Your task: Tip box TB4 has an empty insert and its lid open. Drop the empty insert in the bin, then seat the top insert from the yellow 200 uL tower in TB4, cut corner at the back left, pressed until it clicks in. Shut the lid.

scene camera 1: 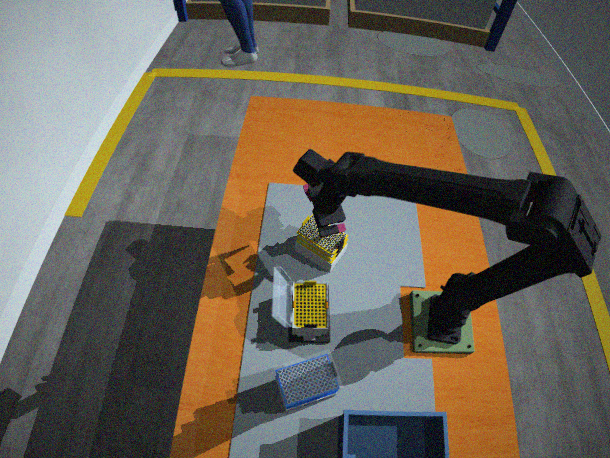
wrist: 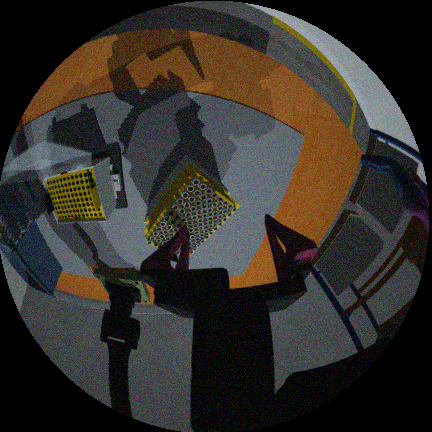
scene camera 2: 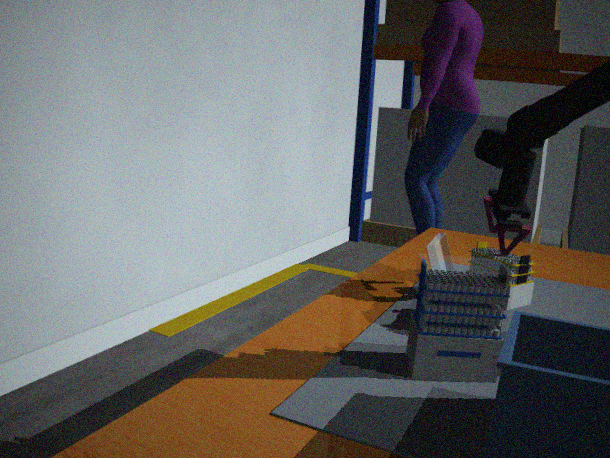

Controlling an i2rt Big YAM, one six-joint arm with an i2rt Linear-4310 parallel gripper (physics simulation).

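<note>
The tip box TB4 stands mid-mat with its clear lid upright and open. The empty yellow insert sits in it, its holes dark. The yellow tower stands behind the box, turned at an angle, with tip-filled inserts stacked on a white base. My gripper is open and empty, close above the tower. In the wrist view one finger overlaps the tower's near edge and the other is off to its right. The cut corner is not clear.
A blue tower of tip inserts stands in front of the box. The blue bin is at the front right. My arm's green base plate is to the right. A person stands beyond the table.
</note>
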